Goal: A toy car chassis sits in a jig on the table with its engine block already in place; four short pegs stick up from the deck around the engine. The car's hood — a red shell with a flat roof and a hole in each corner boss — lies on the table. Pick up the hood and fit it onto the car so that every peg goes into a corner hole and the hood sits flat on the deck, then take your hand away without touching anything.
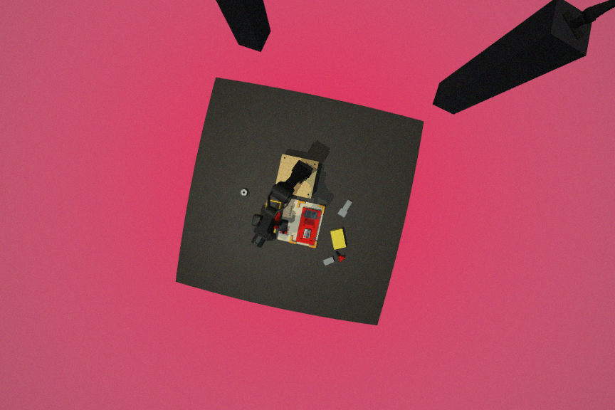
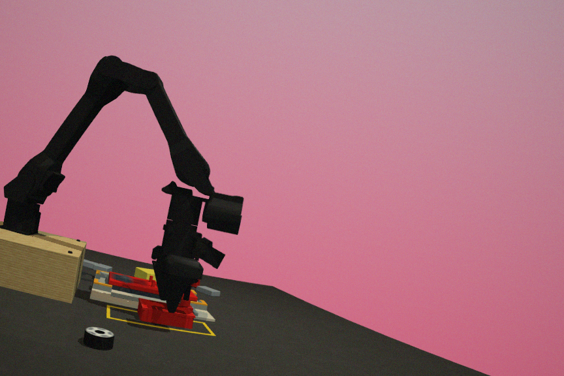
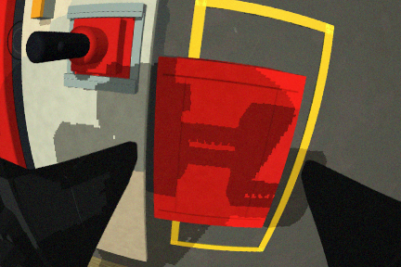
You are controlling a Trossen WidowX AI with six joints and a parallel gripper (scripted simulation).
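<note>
My gripper tip is 10 mm above the hood. From my gripper tip the other things lie so: engine block 210 mm to the left; then pale jig plate 170 mm to the left, 40 mm behind, 20 mm below; then black wheel 210 mm to the right, 80 mm behind, 20 mm below.
</note>
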